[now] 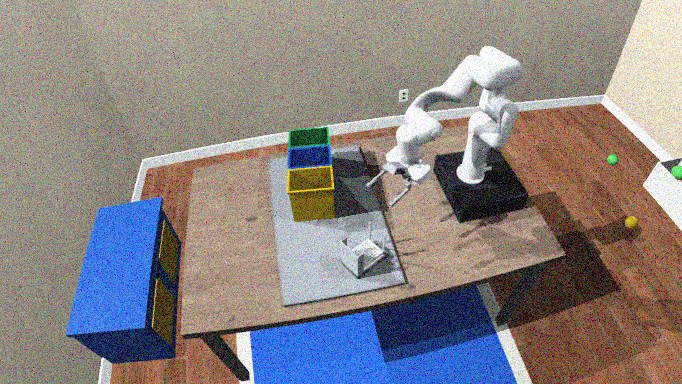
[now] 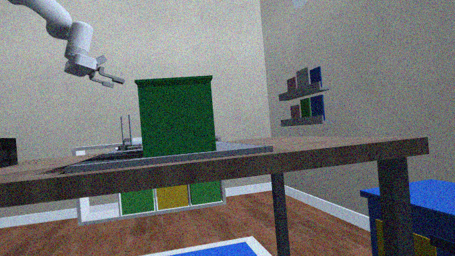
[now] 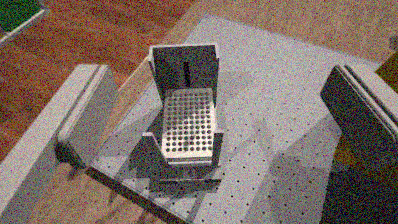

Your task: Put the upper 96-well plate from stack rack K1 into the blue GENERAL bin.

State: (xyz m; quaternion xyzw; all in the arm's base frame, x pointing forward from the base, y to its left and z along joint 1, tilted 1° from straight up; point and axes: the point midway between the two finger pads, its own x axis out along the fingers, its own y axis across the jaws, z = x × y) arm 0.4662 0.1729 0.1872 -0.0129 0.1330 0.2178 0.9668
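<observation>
The white 96-well plate is 230 mm below my hand, 90 mm ahead of it and 80 mm to the left of it. The rest, counted from my hand: blue bin (360 mm to the right, 210 mm ahead, 180 mm below); yellow bin (230 mm to the right, 230 mm ahead, 180 mm below); green bin (490 mm to the right, 190 mm ahead, 180 mm below).
</observation>
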